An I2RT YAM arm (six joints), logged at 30 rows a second.
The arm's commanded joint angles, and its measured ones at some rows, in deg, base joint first. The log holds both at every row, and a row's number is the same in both.
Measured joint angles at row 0: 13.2 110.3 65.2 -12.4 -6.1 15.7
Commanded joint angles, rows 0 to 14: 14.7 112.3 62.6 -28.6 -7.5 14.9; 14.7 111.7 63.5 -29.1 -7.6 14.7; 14.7 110.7 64.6 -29.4 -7.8 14.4; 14.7 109.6 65.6 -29.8 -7.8 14.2; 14.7 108.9 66.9 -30.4 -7.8 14.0; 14.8 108.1 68.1 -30.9 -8.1 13.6; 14.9 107.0 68.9 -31.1 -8.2 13.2; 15.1 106.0 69.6 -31.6 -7.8 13.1; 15.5 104.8 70.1 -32.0 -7.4 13.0; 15.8 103.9 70.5 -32.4 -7.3 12.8; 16.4 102.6 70.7 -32.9 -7.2 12.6; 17.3 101.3 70.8 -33.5 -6.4 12.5; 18.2 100.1 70.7 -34.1 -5.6 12.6; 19.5 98.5 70.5 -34.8 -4.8 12.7; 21.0 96.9 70.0 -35.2 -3.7 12.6
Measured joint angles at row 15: 17.6 101.7 69.8 -30.8 -5.7 14.0
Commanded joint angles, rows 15 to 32: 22.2 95.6 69.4 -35.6 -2.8 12.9; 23.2 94.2 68.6 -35.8 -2.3 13.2; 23.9 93.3 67.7 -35.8 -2.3 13.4; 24.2 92.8 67.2 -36.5 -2.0 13.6; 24.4 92.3 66.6 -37.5 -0.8 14.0; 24.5 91.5 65.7 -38.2 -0.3 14.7; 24.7 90.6 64.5 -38.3 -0.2 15.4; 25.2 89.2 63.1 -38.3 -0.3 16.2; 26.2 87.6 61.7 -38.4 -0.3 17.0; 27.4 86.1 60.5 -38.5 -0.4 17.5; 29.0 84.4 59.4 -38.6 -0.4 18.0; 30.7 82.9 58.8 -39.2 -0.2 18.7; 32.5 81.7 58.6 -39.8 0.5 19.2; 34.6 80.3 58.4 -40.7 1.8 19.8; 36.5 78.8 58.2 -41.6 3.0 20.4; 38.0 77.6 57.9 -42.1 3.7 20.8; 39.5 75.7 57.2 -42.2 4.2 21.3; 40.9 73.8 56.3 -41.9 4.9 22.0
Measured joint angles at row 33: 38.1 78.7 57.3 -41.0 1.4 19.2
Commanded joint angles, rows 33 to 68: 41.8 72.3 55.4 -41.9 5.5 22.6; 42.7 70.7 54.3 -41.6 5.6 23.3; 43.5 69.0 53.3 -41.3 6.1 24.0; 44.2 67.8 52.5 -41.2 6.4 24.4; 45.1 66.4 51.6 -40.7 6.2 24.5; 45.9 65.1 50.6 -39.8 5.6 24.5; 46.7 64.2 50.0 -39.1 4.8 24.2; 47.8 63.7 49.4 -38.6 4.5 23.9; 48.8 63.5 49.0 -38.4 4.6 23.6; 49.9 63.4 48.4 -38.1 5.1 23.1; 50.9 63.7 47.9 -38.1 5.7 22.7; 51.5 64.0 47.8 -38.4 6.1 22.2; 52.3 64.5 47.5 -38.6 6.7 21.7; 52.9 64.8 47.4 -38.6 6.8 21.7; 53.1 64.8 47.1 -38.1 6.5 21.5; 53.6 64.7 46.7 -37.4 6.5 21.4; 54.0 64.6 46.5 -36.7 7.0 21.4; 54.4 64.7 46.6 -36.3 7.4 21.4; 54.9 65.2 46.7 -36.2 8.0 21.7; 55.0 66.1 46.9 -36.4 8.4 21.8; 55.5 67.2 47.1 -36.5 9.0 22.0; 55.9 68.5 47.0 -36.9 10.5 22.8; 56.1 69.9 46.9 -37.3 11.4 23.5; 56.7 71.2 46.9 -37.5 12.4 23.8; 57.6 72.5 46.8 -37.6 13.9 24.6; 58.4 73.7 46.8 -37.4 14.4 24.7; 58.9 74.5 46.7 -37.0 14.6 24.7; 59.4 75.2 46.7 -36.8 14.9 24.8; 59.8 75.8 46.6 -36.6 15.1 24.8; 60.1 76.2 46.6 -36.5 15.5 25.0; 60.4 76.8 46.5 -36.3 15.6 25.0; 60.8 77.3 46.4 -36.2 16.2 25.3; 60.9 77.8 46.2 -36.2 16.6 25.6; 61.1 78.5 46.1 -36.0 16.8 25.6; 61.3 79.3 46.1 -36.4 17.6 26.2; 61.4 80.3 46.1 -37.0 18.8 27.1
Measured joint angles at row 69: 60.9 77.7 46.7 -37.0 16.0 24.6
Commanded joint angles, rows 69 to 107: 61.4 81.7 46.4 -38.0 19.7 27.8; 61.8 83.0 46.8 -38.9 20.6 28.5; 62.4 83.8 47.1 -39.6 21.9 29.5; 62.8 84.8 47.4 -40.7 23.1 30.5; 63.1 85.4 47.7 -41.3 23.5 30.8; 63.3 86.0 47.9 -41.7 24.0 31.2; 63.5 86.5 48.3 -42.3 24.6 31.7; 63.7 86.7 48.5 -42.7 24.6 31.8; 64.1 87.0 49.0 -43.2 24.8 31.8; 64.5 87.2 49.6 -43.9 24.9 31.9; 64.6 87.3 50.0 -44.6 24.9 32.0; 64.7 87.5 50.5 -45.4 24.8 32.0; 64.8 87.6 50.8 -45.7 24.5 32.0; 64.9 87.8 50.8 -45.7 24.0 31.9; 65.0 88.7 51.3 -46.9 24.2 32.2; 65.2 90.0 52.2 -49.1 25.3 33.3; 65.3 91.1 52.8 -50.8 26.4 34.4; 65.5 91.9 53.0 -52.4 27.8 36.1; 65.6 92.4 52.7 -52.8 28.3 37.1; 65.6 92.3 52.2 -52.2 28.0 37.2; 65.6 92.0 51.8 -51.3 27.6 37.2; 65.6 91.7 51.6 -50.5 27.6 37.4; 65.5 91.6 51.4 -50.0 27.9 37.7; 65.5 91.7 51.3 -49.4 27.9 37.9; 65.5 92.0 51.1 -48.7 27.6 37.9; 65.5 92.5 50.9 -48.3 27.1 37.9; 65.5 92.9 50.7 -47.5 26.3 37.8; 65.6 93.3 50.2 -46.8 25.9 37.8; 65.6 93.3 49.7 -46.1 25.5 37.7; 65.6 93.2 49.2 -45.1 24.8 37.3; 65.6 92.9 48.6 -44.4 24.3 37.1; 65.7 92.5 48.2 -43.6 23.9 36.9; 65.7 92.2 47.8 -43.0 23.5 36.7; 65.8 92.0 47.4 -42.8 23.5 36.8; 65.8 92.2 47.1 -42.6 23.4 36.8; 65.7 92.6 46.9 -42.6 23.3 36.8; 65.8 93.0 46.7 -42.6 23.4 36.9; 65.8 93.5 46.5 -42.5 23.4 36.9; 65.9 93.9 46.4 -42.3 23.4 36.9
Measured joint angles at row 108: 66.6 90.0 50.6 -42.9 33.5 34.1
